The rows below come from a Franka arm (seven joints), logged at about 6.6 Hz.
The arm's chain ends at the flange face. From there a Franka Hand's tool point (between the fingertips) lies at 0.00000 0.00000 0.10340 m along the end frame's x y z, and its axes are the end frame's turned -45 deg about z.
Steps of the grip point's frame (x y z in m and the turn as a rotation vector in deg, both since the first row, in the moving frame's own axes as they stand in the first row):
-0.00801, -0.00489, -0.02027, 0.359, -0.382, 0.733
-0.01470, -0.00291, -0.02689, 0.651, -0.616, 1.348
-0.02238, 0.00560, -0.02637, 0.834, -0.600, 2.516
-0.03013, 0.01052, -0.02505, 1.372, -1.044, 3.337
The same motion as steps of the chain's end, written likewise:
-0.00818, 0.00218, -0.02027, -0.016, -0.524, 0.733
-0.01084, 0.00840, -0.02688, 0.025, -0.896, 1.348
-0.01004, 0.02012, -0.02635, 0.165, -1.014, 2.516
-0.01080, 0.02925, -0.02500, 0.232, -1.708, 3.337

